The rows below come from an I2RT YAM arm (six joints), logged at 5 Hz.
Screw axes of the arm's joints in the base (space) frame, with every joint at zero. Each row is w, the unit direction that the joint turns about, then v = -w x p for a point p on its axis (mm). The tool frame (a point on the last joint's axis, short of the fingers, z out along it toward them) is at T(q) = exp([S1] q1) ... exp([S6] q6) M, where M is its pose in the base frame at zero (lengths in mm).
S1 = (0, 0, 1, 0, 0, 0)
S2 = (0, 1, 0, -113.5, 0, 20)
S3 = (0, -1, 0, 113.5, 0, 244)
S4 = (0, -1, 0, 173.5, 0, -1)
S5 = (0, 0, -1, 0, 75, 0)
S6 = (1, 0, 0, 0, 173.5, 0)
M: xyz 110.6 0 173.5 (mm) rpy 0 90 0 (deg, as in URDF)
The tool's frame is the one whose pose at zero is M.
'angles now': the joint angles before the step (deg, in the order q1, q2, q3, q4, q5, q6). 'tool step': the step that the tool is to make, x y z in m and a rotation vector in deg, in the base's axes. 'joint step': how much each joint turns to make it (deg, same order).
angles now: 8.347 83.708 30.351 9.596 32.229 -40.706
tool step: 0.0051 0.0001 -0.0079 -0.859 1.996 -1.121
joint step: -0.005 2.997 1.109 -0.464 1.186 0.466
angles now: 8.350 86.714 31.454 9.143 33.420 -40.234
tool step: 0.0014 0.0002 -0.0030 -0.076 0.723 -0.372
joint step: 0.027 0.998 0.350 -0.284 0.252 0.372
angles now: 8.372 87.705 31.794 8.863 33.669 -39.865
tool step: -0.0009 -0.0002 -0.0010 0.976 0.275 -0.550
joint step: -0.060 0.001 0.033 -0.851 -0.410 1.248
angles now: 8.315 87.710 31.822 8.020 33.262 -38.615
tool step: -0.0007 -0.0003 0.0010 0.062 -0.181 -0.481
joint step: -0.010 -0.335 -0.011 -0.383 0.290 0.447
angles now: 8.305 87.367 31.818 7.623 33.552 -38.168
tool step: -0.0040 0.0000 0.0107 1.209 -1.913 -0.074
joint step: 0.060 -3.196 -0.226 -1.376 -0.582 0.865
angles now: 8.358 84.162 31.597 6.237 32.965 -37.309
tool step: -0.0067 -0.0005 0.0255 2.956 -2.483 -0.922
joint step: -0.036 -6.295 1.628 -6.575 -1.215 2.872
